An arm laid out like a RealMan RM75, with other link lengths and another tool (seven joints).
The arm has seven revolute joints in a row. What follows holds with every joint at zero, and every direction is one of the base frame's.
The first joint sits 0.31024 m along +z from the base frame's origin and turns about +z.
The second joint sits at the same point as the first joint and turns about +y.
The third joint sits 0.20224 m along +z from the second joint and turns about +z.
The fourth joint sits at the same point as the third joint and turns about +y.
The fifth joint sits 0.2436 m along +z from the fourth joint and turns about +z.
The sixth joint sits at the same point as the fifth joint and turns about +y.
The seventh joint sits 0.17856 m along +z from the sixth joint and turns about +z.
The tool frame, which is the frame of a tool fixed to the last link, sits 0.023 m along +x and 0.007 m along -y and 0.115 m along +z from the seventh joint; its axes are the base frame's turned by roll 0, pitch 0.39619 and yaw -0.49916 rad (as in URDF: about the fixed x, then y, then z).
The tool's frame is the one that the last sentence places.
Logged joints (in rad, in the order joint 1, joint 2, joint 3, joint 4, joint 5, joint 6, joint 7), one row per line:
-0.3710, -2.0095, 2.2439, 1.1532, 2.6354, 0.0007, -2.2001
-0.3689, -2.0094, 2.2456, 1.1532, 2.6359, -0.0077, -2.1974
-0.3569, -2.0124, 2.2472, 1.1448, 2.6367, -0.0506, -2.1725
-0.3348, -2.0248, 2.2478, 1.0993, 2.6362, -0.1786, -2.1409
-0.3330, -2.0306, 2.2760, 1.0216, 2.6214, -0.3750, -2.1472
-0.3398, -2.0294, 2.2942, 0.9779, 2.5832, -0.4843, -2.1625
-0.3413, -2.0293, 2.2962, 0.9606, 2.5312, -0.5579, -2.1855
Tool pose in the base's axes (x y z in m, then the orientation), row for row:
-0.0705, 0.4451, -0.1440, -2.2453, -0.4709, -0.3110
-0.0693, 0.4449, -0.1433, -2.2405, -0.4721, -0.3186
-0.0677, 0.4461, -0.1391, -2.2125, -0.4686, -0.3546
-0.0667, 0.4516, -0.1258, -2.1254, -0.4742, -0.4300
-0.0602, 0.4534, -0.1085, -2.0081, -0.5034, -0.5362
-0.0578, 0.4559, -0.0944, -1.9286, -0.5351, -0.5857
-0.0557, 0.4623, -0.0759, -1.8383, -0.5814, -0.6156
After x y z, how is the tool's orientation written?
As angles about the fixed x, y, z axes (roll, pitch, yaw), in radians.
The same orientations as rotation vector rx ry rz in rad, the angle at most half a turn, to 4 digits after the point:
-2.2470, 0.0914, -0.6958
-2.2430, 0.0976, -0.7008
-2.2197, 0.1295, -0.7138
-2.1424, 0.1744, -0.7560
-2.0396, 0.2168, -0.8431
-1.9714, 0.2076, -0.9011
-1.8956, 0.1585, -0.9573

